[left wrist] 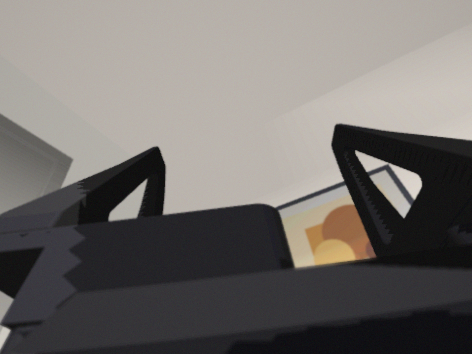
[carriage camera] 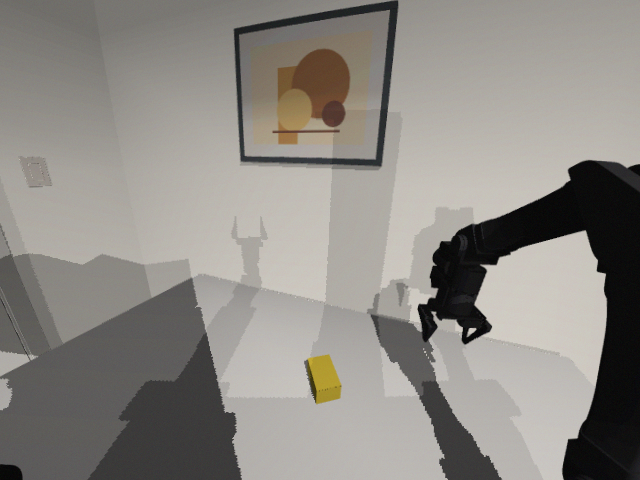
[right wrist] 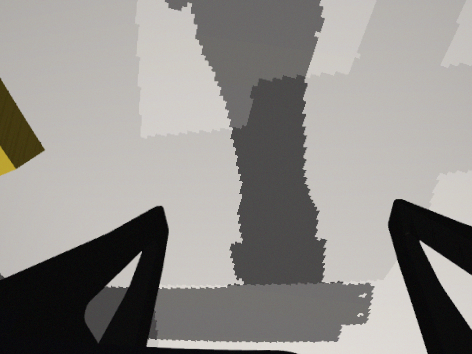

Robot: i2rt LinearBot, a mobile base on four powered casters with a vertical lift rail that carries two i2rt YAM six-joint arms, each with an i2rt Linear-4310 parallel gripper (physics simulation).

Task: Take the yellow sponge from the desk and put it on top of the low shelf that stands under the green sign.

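Places are measured from the left arm's base along level axes (x down, y ahead, z right), in millimetres.
Where they show: left gripper, fingertip midpoint: point(left wrist: 247, 145); right gripper, fingertip midpoint: point(carriage camera: 443, 341) point(right wrist: 277, 215).
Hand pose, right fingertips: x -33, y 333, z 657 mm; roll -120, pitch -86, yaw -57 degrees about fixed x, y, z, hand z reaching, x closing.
Note:
After its pixels a point has its place.
The yellow sponge point(carriage camera: 324, 374) {z 375, x 83, y 346 mm} point(right wrist: 15, 142) {z 409, x 100, y 336 mm} lies on the white desk point(carriage camera: 279, 439) {z 275, x 128, y 225 mm} point(right wrist: 190, 190) {z 566, x 128, y 255 mm}, near the middle of the carriage view; in the right wrist view a corner of it shows at the left edge. My right gripper point(carriage camera: 445, 341) {z 657, x -33, y 333 mm} point(right wrist: 277, 215) {z 657, x -33, y 333 mm} is open and empty, pointing down above the desk, to the right of the sponge and apart from it. My left gripper point(left wrist: 247, 145) {z 4, x -435, y 46 mm} is open and empty, pointing up toward the ceiling and wall in the left wrist view. The low shelf and the green sign do not show in these views.
A framed picture point(carriage camera: 320, 98) {z 352, x -636, y 756 mm} point(left wrist: 330, 240) {z 273, x -665, y 787 mm} hangs on the wall behind the desk. A light switch point(carriage camera: 36, 171) {z -779, x -374, y 850 mm} is on the left wall. My right arm point(carriage camera: 615, 289) {z 627, x -320, y 83 mm} fills the right side of the carriage view. Shadows of the arms fall across the desk.

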